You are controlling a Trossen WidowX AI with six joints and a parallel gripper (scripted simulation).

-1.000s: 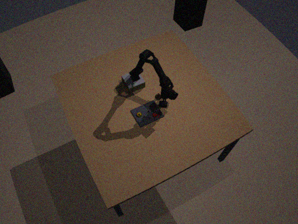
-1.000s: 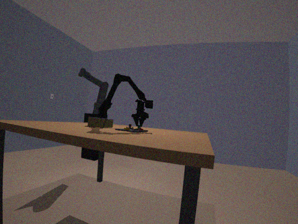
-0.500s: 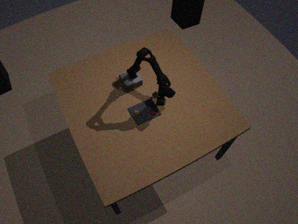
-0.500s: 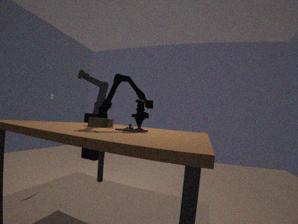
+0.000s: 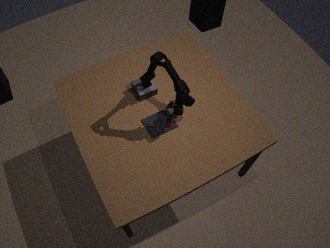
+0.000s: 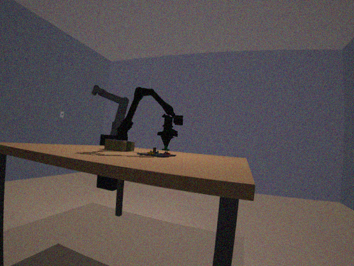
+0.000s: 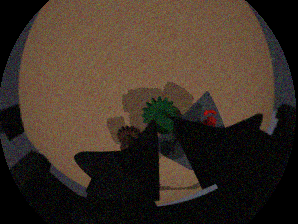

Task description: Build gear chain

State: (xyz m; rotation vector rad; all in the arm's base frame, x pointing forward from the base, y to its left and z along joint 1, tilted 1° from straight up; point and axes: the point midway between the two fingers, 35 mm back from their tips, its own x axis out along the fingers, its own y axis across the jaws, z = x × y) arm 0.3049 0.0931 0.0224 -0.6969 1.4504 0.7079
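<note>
The brown gear lies 80 mm behind my gripper tip and 40 mm below it. From my gripper tip the other things lie so: green gear: 10 mm below; yellow gear: 10 mm behind, 220 mm to the right, 40 mm below.
</note>
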